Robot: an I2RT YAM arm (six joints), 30 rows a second.
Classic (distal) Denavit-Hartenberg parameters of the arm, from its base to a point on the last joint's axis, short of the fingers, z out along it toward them. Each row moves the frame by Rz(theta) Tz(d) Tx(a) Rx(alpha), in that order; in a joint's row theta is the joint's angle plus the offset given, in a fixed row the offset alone. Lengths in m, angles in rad.
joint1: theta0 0  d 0.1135  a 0.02  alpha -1.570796
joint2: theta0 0  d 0  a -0.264  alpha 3.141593
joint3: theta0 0.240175  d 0  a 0.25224  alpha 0
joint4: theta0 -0.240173  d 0  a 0.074  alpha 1.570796
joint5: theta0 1.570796  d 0  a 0  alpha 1.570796
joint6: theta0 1.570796  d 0.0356  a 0  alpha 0
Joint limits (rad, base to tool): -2.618..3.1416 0..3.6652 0..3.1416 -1.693..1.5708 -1.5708..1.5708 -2.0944..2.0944
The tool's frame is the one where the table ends.
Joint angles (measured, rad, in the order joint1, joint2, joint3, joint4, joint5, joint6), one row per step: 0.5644, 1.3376, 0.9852, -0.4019, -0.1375, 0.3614; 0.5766, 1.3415, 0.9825, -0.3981, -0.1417, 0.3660; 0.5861, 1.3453, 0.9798, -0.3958, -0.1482, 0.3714; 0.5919, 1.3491, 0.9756, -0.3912, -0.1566, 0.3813; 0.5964, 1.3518, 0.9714, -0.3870, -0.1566, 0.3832; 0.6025, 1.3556, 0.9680, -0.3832, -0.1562, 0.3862; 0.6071, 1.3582, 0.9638, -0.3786, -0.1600, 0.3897; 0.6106, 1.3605, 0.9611, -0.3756, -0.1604, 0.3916; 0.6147, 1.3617, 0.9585, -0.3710, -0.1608, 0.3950; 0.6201, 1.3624, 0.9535, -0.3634, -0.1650, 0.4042; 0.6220, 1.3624, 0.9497, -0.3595, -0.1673, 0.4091
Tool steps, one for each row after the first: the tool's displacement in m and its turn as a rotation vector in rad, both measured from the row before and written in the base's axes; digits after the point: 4 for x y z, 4 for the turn. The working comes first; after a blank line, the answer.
Tool pose at each row, in the base's axes (x y z in m, rotation vector in rad; the steps are taken from these numbers as rounded here): 0.2418, 0.1589, 0.2673, -0.3142, 2.3797, 0.6113; 0.2403, 0.1622, 0.2657, -0.3259, 2.3841, 0.6226; 0.2389, 0.1649, 0.2639, -0.3348, 2.3905, 0.6351; 0.2382, 0.1668, 0.2619, -0.3348, 2.3979, 0.6503; 0.2376, 0.1680, 0.2602, -0.3382, 2.4012, 0.6521; 0.2370, 0.1697, 0.2583, -0.3420, 2.4054, 0.6544; 0.2363, 0.1711, 0.2566, -0.3456, 2.4091, 0.6614; 0.2359, 0.1720, 0.2553, -0.3479, 2.4117, 0.6634; 0.2354, 0.1731, 0.2545, -0.3491, 2.4119, 0.6675; 0.2344, 0.1746, 0.2533, -0.3471, 2.4135, 0.6795; 0.2339, 0.1750, 0.2524, -0.3448, 2.4152, 0.6851

-0.0015, 0.0033, -0.0016, 0.0033, 0.0062, 0.0121; -0.0014, 0.0027, -0.0018, 0.0043, 0.0087, 0.0106; -0.0007, 0.0019, -0.0020, 0.0080, 0.0112, 0.0051; -0.0006, 0.0012, -0.0017, -0.0006, 0.0033, 0.0033; -0.0006, 0.0017, -0.0019, -0.0006, 0.0043, 0.0038; -0.0007, 0.0014, -0.0017, 0.0027, 0.0052, 0.0049; -0.0004, 0.0009, -0.0013, 0.0000, 0.0028, 0.0025; -0.0005, 0.0011, -0.0008, 0.0023, 0.0013, 0.0020; -0.0010, 0.0015, -0.0012, 0.0079, 0.0052, 0.0021; -0.0005, 0.0004, -0.0009, 0.0037, 0.0035, 0.0001
